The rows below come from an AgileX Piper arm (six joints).
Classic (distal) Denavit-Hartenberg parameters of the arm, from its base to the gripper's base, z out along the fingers. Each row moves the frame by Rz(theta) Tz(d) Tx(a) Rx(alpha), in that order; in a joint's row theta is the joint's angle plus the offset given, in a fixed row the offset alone. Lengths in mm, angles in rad.
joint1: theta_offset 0; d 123; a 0; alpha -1.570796
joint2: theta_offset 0.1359; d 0; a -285.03; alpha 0
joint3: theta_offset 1.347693; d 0; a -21.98; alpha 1.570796
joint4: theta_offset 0; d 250.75; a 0; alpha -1.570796
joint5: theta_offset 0; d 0; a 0; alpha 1.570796
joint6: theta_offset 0; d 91; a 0; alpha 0
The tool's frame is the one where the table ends.
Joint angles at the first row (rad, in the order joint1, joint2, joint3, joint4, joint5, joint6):
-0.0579 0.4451 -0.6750 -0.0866 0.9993 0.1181
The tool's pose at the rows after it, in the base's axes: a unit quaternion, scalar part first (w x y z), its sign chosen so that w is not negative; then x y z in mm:
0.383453 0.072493 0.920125 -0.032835 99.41 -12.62 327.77
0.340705 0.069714 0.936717 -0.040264 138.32 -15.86 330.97
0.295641 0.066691 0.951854 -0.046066 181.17 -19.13 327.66
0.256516 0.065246 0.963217 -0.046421 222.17 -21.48 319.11
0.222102 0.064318 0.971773 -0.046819 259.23 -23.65 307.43
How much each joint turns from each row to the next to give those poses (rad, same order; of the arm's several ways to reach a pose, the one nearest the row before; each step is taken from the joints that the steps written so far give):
0.0001 0.1838 -0.0671 -0.0039 -0.0134 0.0001
0.0000 0.1820 -0.0789 -0.0138 -0.0112 0.0000
-0.0001 0.1890 -0.0873 -0.0109 -0.0064 -0.0001
0.0000 0.1736 -0.0882 0.0000 -0.0039 0.0000
0.0001 0.1551 -0.0884 0.0000 0.0043 0.0000

